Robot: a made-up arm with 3 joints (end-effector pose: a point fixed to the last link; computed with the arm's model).
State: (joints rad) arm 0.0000 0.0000 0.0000
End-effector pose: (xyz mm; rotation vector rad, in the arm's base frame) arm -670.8 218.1 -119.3 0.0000 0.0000 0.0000
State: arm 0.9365 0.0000 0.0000
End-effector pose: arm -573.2 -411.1 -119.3 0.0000 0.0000 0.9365
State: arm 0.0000 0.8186 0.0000
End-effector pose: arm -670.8 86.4 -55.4 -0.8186 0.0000 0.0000
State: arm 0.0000 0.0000 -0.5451
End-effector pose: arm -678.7 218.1 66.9 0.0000 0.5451 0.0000
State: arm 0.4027 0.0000 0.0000
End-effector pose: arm -702.6 -62.2 -119.3 0.0000 0.0000 0.4027
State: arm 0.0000 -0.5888 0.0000
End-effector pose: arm -670.8 321.4 -92.7 0.5888 0.0000 0.0000
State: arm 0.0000 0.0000 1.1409
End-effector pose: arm -381.3 218.1 -355.9 0.0000 -1.1409 0.0000
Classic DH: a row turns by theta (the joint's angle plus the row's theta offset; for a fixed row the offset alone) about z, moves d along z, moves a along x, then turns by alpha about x. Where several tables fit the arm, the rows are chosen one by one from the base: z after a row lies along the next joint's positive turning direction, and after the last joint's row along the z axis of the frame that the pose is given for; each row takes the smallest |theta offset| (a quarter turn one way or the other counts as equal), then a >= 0, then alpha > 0; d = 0 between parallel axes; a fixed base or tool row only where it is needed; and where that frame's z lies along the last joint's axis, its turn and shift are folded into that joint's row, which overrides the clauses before.
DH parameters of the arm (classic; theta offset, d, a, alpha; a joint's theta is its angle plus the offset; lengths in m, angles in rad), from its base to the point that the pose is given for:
joint 1: 1.5708 0.0644 0.2259 -1.5708
joint 2: 1.5708 0.3417 0.0764 -1.5708
joint 3: -1.5708 0.0078 0.3291 1.5708
tool (fixed): 3.1416 -0.1073 0 0

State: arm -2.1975 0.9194 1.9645
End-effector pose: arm 28.9 122.7 -135.0 -1.8327 -0.2824 -0.6503
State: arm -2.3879 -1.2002 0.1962
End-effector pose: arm 778.7 110.7 -31.9 0.3583 -1.5032 -2.1338
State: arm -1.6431 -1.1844 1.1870
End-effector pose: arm 638.4 320.2 -101.8 -0.0673 -1.7923 -1.9604
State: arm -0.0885 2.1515 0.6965
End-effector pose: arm -530.2 -32.3 273.8 -2.0522 -0.3087 0.6900
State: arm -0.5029 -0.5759 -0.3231
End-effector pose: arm -477.6 558.9 -1.6 0.6350 0.1632 -0.3919
